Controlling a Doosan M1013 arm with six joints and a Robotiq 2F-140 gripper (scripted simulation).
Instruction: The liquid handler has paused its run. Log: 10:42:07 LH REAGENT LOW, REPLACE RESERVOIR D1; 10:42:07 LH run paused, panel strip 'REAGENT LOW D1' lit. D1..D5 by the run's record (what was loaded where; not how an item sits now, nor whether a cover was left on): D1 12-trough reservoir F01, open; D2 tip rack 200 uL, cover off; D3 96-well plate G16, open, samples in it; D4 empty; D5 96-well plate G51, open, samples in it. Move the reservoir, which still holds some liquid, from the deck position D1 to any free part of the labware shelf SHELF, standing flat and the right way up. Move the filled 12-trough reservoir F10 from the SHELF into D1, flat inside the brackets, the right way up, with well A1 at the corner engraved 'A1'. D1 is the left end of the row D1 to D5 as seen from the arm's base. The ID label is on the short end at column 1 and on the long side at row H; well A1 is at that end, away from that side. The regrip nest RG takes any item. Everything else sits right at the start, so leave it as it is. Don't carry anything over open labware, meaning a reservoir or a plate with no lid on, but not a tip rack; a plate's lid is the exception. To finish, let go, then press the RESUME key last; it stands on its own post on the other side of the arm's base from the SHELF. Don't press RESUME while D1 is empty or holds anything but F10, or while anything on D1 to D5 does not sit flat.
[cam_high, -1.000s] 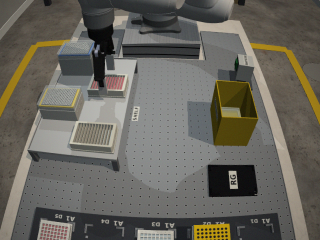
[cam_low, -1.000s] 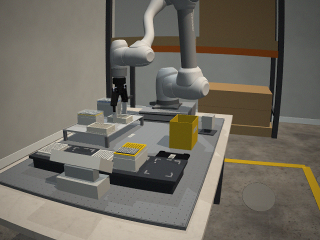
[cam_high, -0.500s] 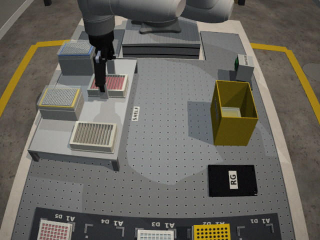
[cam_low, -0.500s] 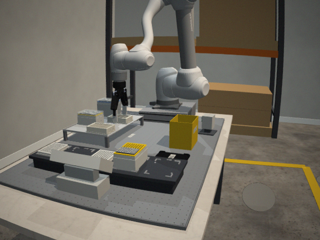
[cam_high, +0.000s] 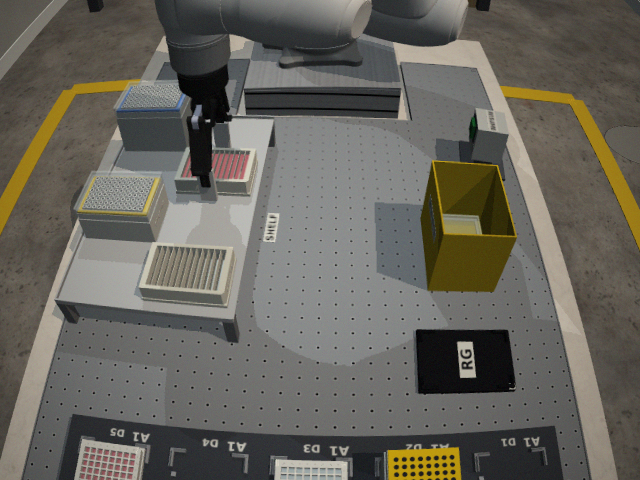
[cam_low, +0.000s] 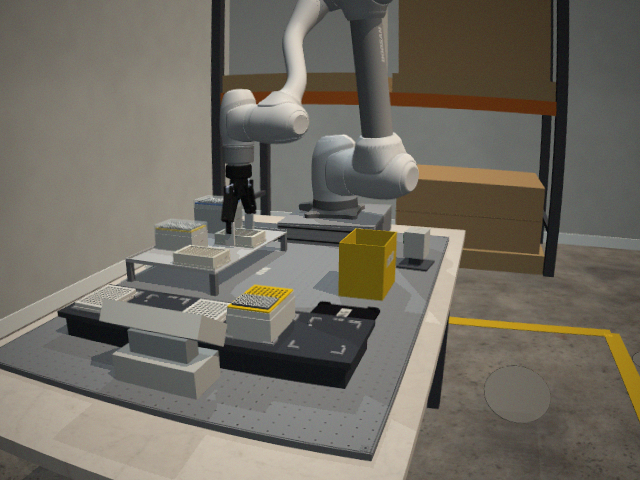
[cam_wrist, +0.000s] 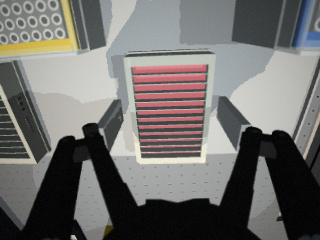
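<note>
The cream 12-trough reservoir lies 2 cm below my hand. Round my hand: pale 12-trough reservoir 21 cm ahead, 2 cm to the right, 2 cm below; then blue-topped box 13 cm behind, 12 cm to the right, 4 cm above; then shelf 5 cm ahead, 7 cm to the right, 3 cm below.
</note>
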